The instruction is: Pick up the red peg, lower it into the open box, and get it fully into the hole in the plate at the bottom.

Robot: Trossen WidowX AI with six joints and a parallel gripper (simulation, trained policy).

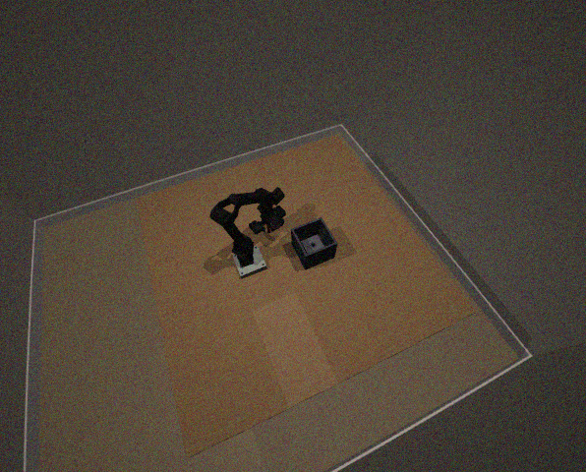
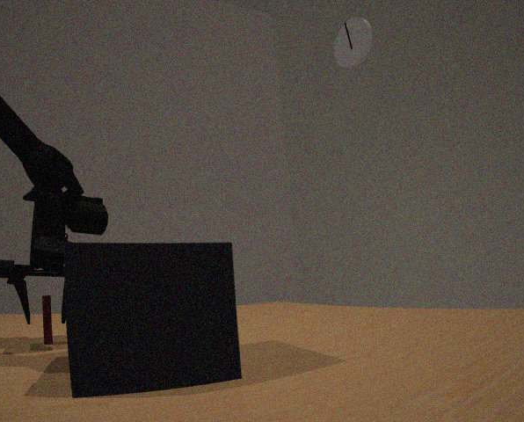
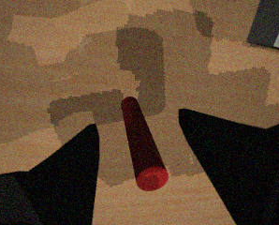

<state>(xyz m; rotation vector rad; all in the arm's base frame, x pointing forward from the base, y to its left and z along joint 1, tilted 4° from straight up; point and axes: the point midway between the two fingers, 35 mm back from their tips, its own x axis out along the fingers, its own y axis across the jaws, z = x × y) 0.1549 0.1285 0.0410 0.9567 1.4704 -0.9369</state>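
Right now the grey plate is 17 cm ahead of my gripper tip, 18 cm to the right of it and 1 cm above it. The rest, counted from my gripper tip: red peg 1 cm above.
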